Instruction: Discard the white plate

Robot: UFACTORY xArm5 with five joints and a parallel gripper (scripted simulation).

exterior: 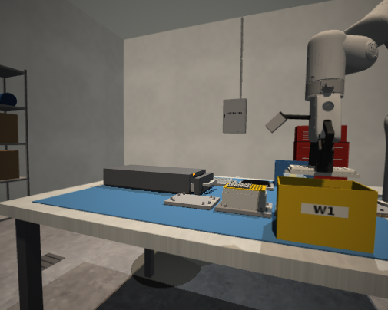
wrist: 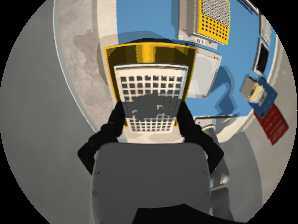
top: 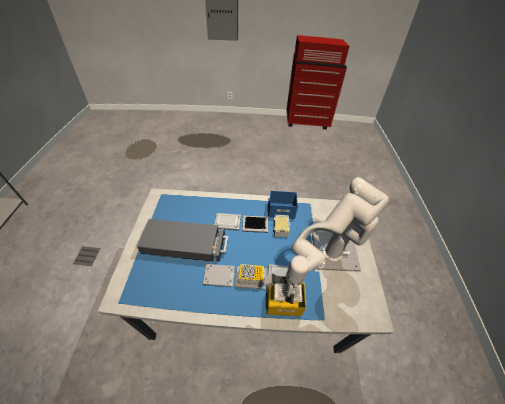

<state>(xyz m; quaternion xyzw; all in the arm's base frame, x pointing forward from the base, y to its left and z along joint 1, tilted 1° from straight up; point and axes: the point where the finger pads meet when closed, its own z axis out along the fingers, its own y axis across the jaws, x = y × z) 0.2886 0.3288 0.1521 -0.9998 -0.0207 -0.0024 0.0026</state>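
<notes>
My hand is 1 cm above the white plate. Round my hand: yellow-topped tip box (18 cm ahead, 13 cm to the right, 11 cm below); grey nest (36 cm ahead, 15 cm below, 12 cm to the right); yellow bin W1 (12 cm below).
</notes>
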